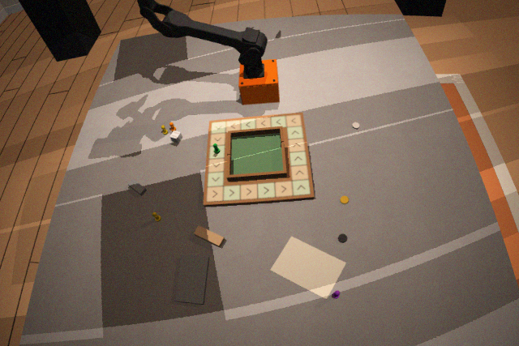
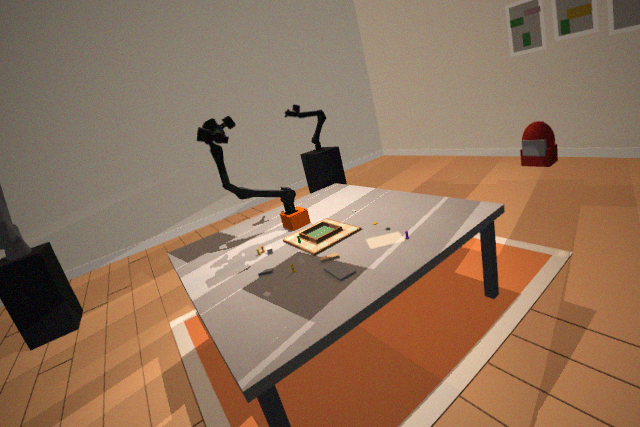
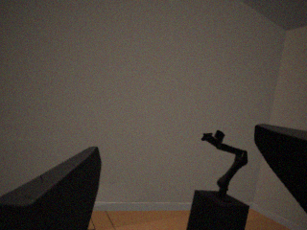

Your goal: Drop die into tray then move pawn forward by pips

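Now: the white die 40 cm ahead of my gripper tip, 5 cm to the right of it and 63 cm below it. Round my gripper tip: wooden block 72 cm ahead, 8 cm to the left, 63 cm below; green pawn 46 cm ahead, 9 cm to the left, 61 cm below; green tray 48 cm ahead, 20 cm to the left, 63 cm below.
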